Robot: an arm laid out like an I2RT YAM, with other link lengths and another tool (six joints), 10 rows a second.
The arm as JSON. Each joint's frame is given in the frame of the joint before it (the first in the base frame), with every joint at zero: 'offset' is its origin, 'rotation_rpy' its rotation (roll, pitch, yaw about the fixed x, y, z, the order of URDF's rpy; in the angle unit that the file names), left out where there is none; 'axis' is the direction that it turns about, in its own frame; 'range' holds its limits. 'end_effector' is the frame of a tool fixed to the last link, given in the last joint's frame.
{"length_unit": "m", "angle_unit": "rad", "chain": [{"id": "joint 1", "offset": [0.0, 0.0, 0.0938], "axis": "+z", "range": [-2.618, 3.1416]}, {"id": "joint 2", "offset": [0.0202, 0.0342, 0.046], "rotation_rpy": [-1.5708, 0.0, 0.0], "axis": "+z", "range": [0.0, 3.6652]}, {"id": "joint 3", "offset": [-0.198, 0.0, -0.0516], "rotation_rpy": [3.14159, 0.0, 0.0], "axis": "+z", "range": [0.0, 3.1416]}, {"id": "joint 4", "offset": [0.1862, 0.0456, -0.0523], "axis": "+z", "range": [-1.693, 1.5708]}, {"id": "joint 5", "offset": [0.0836, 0.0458, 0.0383], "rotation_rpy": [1.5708, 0.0, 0.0], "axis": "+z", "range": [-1.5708, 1.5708]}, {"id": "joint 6", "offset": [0.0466, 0.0, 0.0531], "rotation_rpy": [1.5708, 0.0, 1.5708], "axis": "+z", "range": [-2.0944, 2.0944]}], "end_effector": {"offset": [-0.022, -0.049, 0.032], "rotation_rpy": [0.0, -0.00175, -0.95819]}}
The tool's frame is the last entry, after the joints.
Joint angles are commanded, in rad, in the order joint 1, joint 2, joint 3, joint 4, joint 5, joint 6. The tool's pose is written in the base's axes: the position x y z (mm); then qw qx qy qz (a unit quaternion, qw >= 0). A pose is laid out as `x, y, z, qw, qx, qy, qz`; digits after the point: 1 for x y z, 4 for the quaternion.
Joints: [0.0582, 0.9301, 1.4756, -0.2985, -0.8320, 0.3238]
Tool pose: 151.0, 67.2, 511.3, 0.5625, -0.6448, -0.0500, -0.5151
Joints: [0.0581, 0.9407, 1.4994, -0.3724, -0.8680, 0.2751]
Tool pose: 151.1, 70.6, 506.0, 0.5570, -0.6609, -0.0634, -0.4990
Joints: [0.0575, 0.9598, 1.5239, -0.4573, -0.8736, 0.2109]
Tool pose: 155.5, 73.1, 498.4, 0.5431, -0.6798, -0.0660, -0.4885
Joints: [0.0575, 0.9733, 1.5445, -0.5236, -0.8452, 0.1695]
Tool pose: 160.3, 73.6, 493.2, 0.5274, -0.6941, -0.0550, -0.4868
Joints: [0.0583, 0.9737, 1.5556, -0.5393, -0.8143, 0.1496]
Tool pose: 160.4, 73.2, 493.8, 0.5156, -0.6954, -0.0498, -0.4981
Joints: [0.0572, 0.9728, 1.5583, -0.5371, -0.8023, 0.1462]
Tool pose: 160.2, 72.6, 494.9, 0.5117, -0.6939, -0.0477, -0.5043
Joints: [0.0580, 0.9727, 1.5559, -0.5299, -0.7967, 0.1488]
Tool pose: 160.7, 72.4, 495.2, 0.5112, -0.6927, -0.0463, -0.5066
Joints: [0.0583, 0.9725, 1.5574, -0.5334, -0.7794, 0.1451]
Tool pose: 161.6, 71.8, 495.2, 0.5062, -0.6933, -0.0410, -0.5112
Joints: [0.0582, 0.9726, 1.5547, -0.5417, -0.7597, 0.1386]
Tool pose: 163.6, 71.3, 493.4, 0.4998, -0.6963, -0.0335, -0.5140
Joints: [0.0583, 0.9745, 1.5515, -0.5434, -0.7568, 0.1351]
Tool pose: 165.1, 71.4, 492.0, 0.4982, -0.6981, -0.0321, -0.5132
